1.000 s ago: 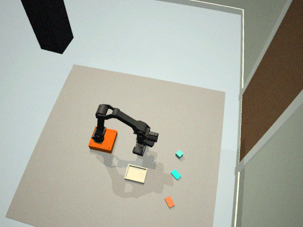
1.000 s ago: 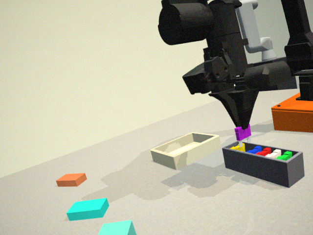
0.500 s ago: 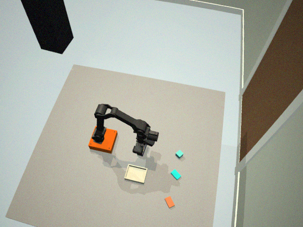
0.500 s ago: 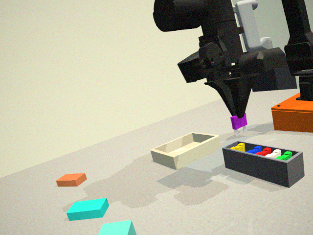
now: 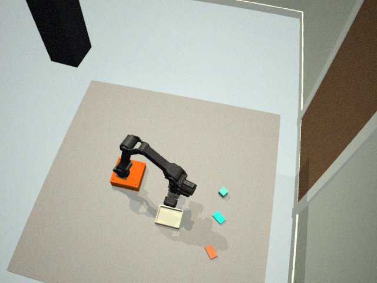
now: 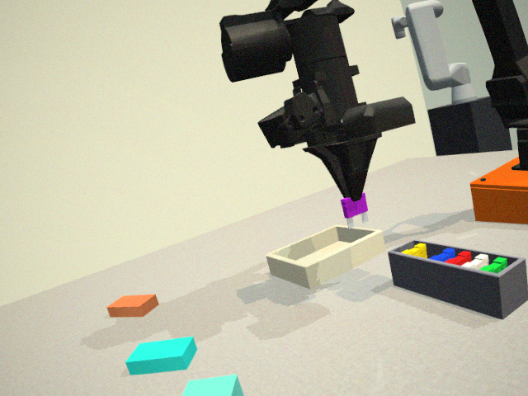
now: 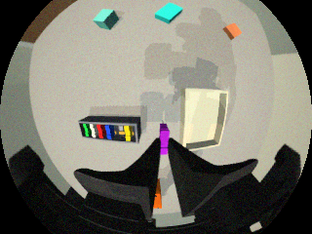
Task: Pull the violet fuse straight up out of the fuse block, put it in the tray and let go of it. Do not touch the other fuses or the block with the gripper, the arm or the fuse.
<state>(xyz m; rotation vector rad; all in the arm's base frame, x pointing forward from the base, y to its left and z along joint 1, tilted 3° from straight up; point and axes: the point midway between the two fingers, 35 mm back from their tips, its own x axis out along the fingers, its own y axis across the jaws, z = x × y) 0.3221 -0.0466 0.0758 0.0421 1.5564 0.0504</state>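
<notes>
My gripper tip is now 100 mm to the left of the cream tray and 90 mm above it. From my gripper tip the other things lie so: violet fuse 10 mm below.
</notes>
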